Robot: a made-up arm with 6 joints.
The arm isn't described. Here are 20 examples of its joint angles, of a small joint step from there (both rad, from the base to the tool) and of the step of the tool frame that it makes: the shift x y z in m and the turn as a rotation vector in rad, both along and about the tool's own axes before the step.
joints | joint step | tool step
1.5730 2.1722 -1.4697 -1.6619 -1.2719 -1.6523 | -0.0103 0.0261 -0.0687 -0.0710 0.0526 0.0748 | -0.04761 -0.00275 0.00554 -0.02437 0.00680 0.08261
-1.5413 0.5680 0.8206 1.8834 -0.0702 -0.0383 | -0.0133 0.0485 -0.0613 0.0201 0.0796 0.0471 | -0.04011 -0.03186 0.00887 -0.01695 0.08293 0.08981
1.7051 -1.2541 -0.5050 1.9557 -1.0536 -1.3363 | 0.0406 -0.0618 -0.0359 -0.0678 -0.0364 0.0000 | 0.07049 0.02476 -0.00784 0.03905 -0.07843 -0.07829
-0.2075 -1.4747 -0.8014 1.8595 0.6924 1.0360 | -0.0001 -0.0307 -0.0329 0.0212 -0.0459 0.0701 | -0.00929 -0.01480 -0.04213 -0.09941 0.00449 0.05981
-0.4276 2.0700 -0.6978 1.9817 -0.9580 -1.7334 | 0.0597 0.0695 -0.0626 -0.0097 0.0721 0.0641 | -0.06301 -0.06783 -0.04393 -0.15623 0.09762 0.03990
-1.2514 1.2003 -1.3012 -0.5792 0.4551 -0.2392 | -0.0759 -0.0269 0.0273 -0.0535 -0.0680 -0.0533 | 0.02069 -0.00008 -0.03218 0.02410 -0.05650 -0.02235
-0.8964 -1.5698 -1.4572 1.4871 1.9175 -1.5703 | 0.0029 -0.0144 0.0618 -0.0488 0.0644 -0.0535 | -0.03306 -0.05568 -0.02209 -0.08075 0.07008 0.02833
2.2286 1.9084 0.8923 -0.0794 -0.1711 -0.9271 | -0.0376 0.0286 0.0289 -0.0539 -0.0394 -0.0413 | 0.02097 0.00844 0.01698 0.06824 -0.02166 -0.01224
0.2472 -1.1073 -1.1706 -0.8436 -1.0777 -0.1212 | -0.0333 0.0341 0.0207 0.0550 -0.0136 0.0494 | -0.01706 -0.03486 -0.05823 -0.11425 -0.04274 0.04468
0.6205 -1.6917 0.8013 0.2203 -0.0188 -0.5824 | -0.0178 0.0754 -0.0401 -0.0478 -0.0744 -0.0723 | 0.10032 0.03048 -0.03098 0.01360 -0.07597 -0.14427
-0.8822 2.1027 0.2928 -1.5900 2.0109 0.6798 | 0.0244 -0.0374 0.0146 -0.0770 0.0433 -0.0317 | -0.02422 0.03601 -0.03480 -0.00977 -0.07645 -0.00693
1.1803 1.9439 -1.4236 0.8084 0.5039 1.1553 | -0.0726 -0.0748 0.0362 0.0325 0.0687 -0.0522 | 0.02168 0.01160 0.00329 0.01228 -0.01963 -0.05377
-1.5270 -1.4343 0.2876 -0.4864 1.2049 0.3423 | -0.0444 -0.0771 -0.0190 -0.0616 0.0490 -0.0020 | -0.00046 0.02060 0.02159 0.09488 -0.07665 -0.03342
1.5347 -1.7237 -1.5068 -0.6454 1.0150 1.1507 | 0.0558 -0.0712 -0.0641 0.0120 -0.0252 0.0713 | -0.03404 -0.04764 -0.06280 -0.07711 -0.10355 0.11255
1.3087 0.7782 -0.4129 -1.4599 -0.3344 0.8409 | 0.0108 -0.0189 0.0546 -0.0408 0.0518 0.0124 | 0.00234 0.01170 0.04963 0.07430 0.04978 -0.05427
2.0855 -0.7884 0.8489 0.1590 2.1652 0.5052 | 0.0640 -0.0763 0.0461 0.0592 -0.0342 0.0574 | 0.00648 -0.04000 0.02638 0.06098 -0.01695 0.02667
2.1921 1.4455 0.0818 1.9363 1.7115 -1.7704 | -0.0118 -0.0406 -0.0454 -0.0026 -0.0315 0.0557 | 0.04049 0.02088 -0.01578 -0.00438 -0.07050 -0.02667
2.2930 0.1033 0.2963 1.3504 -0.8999 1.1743 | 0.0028 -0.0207 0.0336 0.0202 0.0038 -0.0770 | 0.02374 0.00725 0.03456 0.06569 0.03091 -0.06260
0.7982 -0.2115 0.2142 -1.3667 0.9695 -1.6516 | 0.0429 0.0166 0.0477 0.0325 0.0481 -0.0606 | -0.02826 -0.02543 0.05543 0.03891 0.11005 0.02720
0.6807 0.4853 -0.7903 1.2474 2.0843 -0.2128 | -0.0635 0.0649 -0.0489 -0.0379 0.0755 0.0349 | 0.00399 0.00056 0.04283 0.08841 -0.02441 -0.01621
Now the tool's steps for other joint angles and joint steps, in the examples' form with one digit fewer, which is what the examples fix.
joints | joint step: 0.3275 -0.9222 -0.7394 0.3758 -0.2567 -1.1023 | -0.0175 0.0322 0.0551 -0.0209 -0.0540 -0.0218
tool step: 0.0224 0.0338 0.0226 0.0655 0.0095 -0.0485
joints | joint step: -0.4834 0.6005 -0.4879 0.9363 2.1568 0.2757 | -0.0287 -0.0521 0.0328 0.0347 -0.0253 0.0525
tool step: 0.0004 -0.0226 -0.0005 -0.0385 0.0347 0.0433
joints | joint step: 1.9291 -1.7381 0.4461 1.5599 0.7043 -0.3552 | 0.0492 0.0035 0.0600 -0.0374 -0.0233 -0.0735
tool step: 0.0044 0.0121 -0.0066 0.0319 -0.0116 -0.0207
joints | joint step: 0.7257 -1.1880 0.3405 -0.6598 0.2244 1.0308 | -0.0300 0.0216 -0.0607 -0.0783 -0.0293 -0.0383
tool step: 0.0123 0.0093 -0.0186 -0.0634 0.0322 -0.0541
